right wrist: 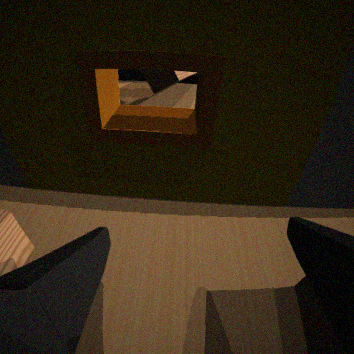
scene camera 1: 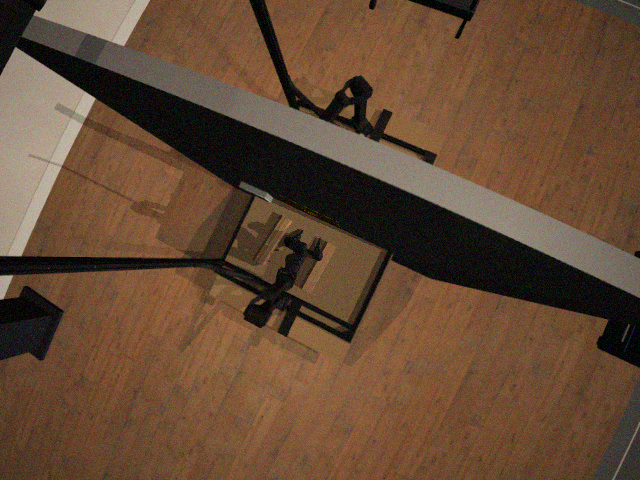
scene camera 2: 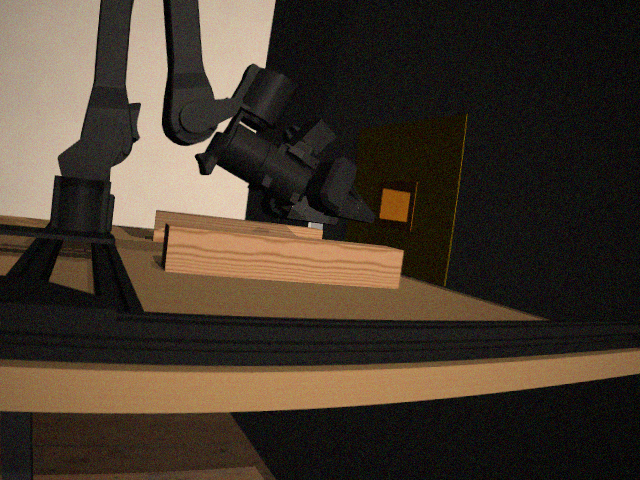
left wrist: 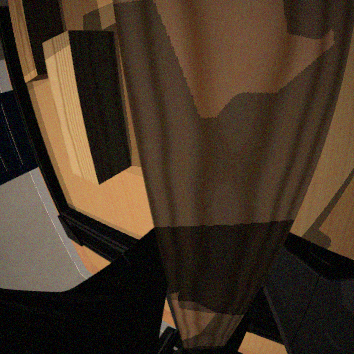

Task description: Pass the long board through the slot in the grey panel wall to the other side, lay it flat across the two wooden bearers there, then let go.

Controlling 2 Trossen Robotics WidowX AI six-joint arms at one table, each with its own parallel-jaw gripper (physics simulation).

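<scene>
My left gripper (left wrist: pixel 208 227) is shut on the long board (left wrist: pixel 225 165), which runs from top to bottom through the left wrist view. The slot's orange edge (right wrist: pixel 107 97) (scene camera 2: pixel 414 206) surrounds an opening in the wall's yellow panel (right wrist: pixel 270 110) (scene camera 2: pixel 439 155). Through it show a dark shape and a small piece of pale wood; I cannot tell whether that is the board. My right gripper (scene camera 1: pixel 310 238) (scene camera 2: pixel 355 220) (right wrist: pixel 199 232) is open and empty, in front of the wall and above the bearers. The near bearer (scene camera 2: pixel 284 258) and far bearer (scene camera 2: pixel 232 223) lie side by side on the table.
The grey wall (scene camera 1: pixel 310 131) (scene camera 2: pixel 558 180) stands between the arms and hides part of the far side. A black rail (scene camera 2: pixel 310 338) edges the right arm's table. Beyond the wall, two wooden blocks stand at the left of the left wrist view, one of them a near block (left wrist: pixel 72 115).
</scene>
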